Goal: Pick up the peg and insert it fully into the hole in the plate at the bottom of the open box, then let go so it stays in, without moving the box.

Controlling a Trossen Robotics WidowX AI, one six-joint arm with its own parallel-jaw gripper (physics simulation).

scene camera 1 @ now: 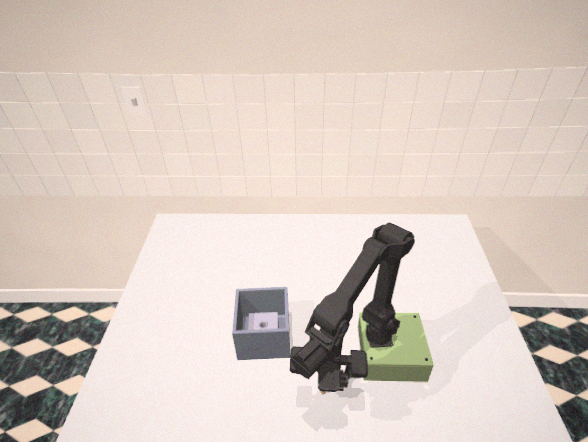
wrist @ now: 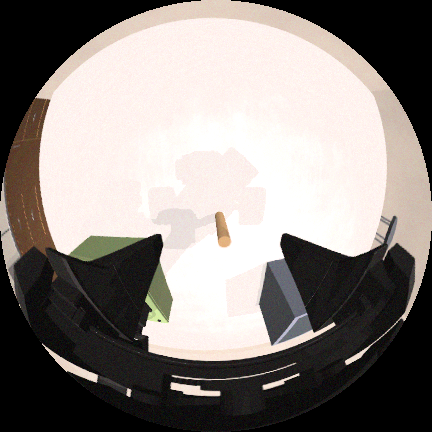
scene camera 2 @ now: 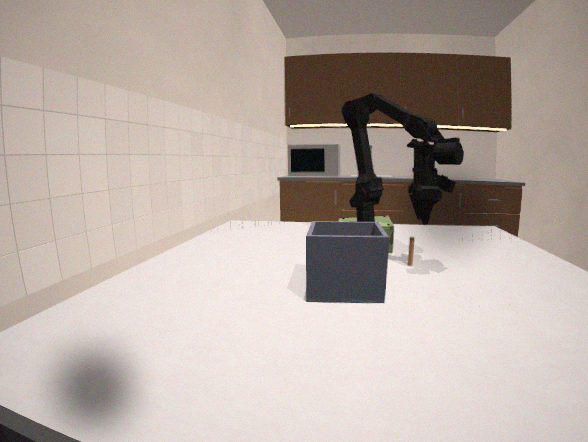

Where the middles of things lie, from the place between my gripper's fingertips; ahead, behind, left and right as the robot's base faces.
The blue-grey box point(scene camera 2: 346, 262) lies 22 cm to the right of my hand, 17 cm ahead of it and 5 cm below it.
